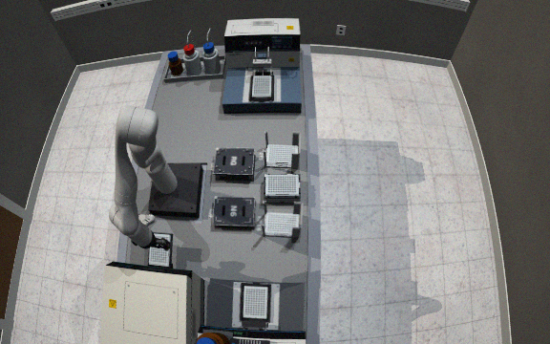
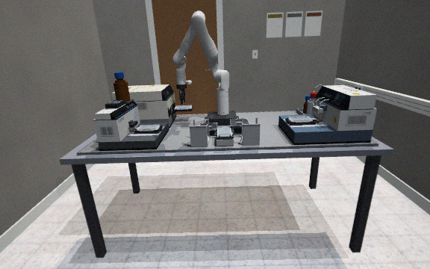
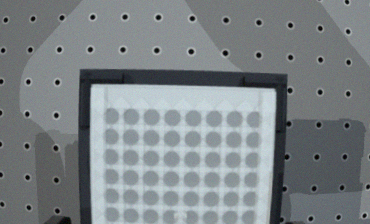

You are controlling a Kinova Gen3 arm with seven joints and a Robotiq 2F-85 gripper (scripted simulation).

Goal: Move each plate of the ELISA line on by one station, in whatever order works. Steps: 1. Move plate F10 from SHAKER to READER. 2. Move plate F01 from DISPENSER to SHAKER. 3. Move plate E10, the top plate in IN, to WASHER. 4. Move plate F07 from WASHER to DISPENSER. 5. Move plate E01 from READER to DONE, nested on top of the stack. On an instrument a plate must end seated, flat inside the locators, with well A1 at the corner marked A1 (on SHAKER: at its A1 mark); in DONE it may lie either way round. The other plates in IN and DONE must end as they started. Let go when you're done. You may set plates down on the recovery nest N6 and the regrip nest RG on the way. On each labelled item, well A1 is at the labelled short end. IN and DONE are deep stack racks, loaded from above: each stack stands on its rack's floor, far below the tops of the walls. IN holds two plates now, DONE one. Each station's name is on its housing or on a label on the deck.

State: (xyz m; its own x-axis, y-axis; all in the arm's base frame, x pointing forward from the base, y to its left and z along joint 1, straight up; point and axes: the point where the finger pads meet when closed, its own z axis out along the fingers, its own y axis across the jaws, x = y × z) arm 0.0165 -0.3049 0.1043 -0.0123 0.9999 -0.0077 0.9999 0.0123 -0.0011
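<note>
Now: hand 50 mm above the dark pull-out tray. Also, from my hand: washer nest (780 mm to the left, 370 mm ahead, 60 mm below); then regrip nest (410 mm to the left, 270 mm ahead, 90 mm below).
</note>
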